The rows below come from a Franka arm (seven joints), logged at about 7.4 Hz.
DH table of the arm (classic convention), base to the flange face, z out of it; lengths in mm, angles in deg. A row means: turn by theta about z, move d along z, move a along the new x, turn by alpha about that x. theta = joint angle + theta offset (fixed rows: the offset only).
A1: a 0; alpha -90; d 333; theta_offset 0
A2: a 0; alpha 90; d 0; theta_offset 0
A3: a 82.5; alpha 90; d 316; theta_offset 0
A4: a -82.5; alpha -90; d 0; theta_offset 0
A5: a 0; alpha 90; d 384; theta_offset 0
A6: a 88; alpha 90; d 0; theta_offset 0
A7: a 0; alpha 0; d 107; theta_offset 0
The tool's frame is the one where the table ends.
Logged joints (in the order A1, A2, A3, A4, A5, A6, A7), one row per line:
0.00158 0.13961 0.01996 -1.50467 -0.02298 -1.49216 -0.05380
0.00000 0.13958 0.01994 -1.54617 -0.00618 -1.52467 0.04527
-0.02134 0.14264 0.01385 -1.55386 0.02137 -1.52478 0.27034
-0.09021 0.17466 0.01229 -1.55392 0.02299 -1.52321 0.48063
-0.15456 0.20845 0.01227 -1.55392 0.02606 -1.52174 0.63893
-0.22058 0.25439 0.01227 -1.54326 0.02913 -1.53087 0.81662
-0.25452 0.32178 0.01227 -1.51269 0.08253 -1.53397 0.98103
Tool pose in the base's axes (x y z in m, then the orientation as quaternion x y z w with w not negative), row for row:
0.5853 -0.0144 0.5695 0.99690 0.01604 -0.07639 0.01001
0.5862 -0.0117 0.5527 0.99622 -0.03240 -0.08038 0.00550
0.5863 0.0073 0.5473 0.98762 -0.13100 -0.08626 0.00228
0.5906 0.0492 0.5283 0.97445 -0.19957 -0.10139 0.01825
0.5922 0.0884 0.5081 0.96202 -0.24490 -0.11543 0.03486
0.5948 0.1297 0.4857 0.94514 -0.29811 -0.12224 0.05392
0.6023 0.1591 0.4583 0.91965 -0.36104 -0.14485 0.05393
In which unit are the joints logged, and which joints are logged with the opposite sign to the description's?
The joints are logged in radians. Opposite sign: A1, A3, A6.
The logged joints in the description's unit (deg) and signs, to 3 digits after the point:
-0.091 7.999 -1.144 -86.211 -1.317 85.494 -3.083
0.000 7.997 -1.142 -88.589 -0.354 87.357 2.594
1.223 8.173 -0.794 -89.030 1.224 87.363 15.489
5.169 10.007 -0.704 -89.033 1.317 87.274 27.538
8.856 11.943 -0.703 -89.033 1.493 87.189 36.608
12.638 14.575 -0.703 -88.422 1.669 87.712 46.789
14.583 18.437 -0.703 -86.671 4.729 87.890 56.209

